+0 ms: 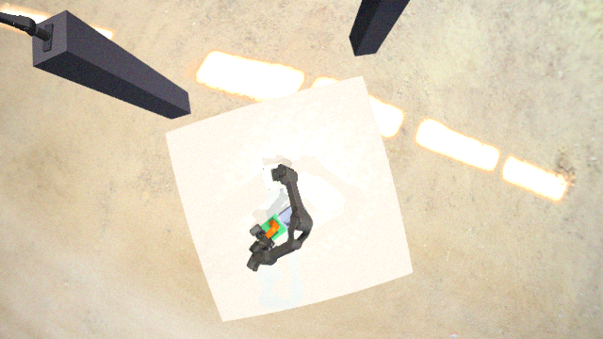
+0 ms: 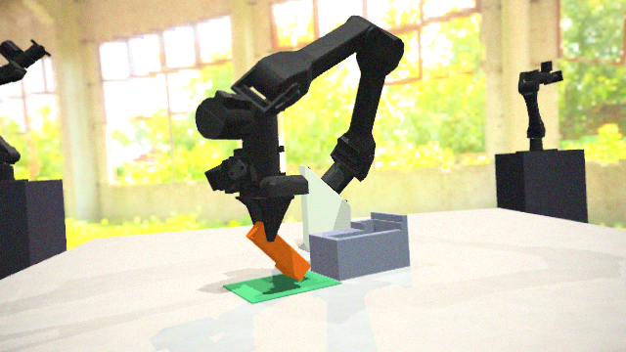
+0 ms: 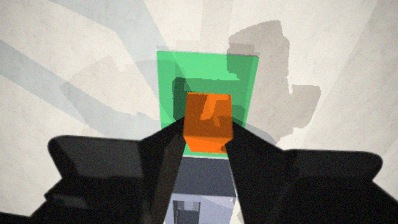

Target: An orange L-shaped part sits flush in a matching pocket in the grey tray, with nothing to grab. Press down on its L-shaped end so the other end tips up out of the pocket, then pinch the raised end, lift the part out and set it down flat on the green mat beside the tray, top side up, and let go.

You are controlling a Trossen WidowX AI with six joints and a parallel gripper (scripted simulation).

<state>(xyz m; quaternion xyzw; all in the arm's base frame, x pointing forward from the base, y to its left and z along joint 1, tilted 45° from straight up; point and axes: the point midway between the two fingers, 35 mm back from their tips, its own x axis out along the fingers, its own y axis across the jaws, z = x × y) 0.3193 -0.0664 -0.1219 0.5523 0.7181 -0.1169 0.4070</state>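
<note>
Right now my gripper tip is 30 mm past the orange part, 20 mm to the right of it and 30 mm above it. Round my gripper tip: green mat: 10 mm behind, 20 mm to the left, 90 mm below.
</note>
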